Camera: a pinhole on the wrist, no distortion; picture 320 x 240 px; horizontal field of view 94.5 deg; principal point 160.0 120.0 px. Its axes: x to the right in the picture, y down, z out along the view. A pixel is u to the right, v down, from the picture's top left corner.
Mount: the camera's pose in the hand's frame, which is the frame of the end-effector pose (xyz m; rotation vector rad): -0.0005 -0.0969 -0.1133 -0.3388 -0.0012 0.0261
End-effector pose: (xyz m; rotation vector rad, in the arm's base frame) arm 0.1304 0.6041 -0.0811 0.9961 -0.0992 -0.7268
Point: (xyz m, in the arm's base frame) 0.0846 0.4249 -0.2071
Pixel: outside the picture
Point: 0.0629 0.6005 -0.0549
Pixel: 115 142
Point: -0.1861 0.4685 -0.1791
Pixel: outside the picture
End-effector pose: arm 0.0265 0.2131 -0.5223 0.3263 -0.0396 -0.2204
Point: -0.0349 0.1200 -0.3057
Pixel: 144 98
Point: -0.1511 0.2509 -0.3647
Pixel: 72 147
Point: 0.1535 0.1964 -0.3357
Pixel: 220 147
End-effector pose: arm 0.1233 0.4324 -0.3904 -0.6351 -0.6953 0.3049
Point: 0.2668 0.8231 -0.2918
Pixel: 309 216
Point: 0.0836 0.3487 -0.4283
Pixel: 30 167
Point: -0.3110 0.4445 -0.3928
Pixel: 53 118
